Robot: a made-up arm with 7 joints.
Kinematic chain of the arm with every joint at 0, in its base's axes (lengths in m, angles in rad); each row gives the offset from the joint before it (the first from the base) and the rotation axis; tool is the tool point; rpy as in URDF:
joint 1: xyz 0 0 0.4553 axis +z
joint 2: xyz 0 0 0 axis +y
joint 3: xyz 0 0 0.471 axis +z
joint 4: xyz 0.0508 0 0 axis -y
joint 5: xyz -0.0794 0 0.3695 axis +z
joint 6: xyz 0 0 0 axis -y
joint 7: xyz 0.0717 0 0 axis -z
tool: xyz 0 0 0 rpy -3.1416 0 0
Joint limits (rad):
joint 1: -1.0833..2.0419
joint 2: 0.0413..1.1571
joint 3: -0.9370..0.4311
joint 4: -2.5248..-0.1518
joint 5: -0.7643..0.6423
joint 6: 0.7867..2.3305
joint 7: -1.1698..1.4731
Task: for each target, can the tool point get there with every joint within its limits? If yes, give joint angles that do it. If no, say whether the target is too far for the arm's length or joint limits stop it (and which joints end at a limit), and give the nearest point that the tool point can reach.
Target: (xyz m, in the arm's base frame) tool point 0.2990 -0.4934 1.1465
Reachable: yes | joints -0.6581 0.4433 -0.7883 -0.7758 0.4307 1.9705 -0.2376
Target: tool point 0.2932 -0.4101 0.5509
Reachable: yes | joints -0.7462 0.3820 -0.2511 -2.1437 0.1603 1.0042 1.0496
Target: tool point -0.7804 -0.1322 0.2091
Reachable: no: joint limits stop it (at a limit: joint 1, joint 2, joint 3, joint 5, joint 6) | nearest point -0.3491 0.2308 0.2145 | short by 0.564 m
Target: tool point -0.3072 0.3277 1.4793
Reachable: no: too far | nearest point -0.2296 0.2828 1.3007 | short by 0.200 m
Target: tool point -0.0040 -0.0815 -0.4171
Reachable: no: joint limits stop it (at a limit: joint 1, joint 2, joint 4) | nearest point 0.1251 -0.2769 0.1741 | short by 0.636 m
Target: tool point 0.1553 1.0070 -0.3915
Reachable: no: too far | nearest point 0.1029 0.6674 0.2080 | short by 0.691 m
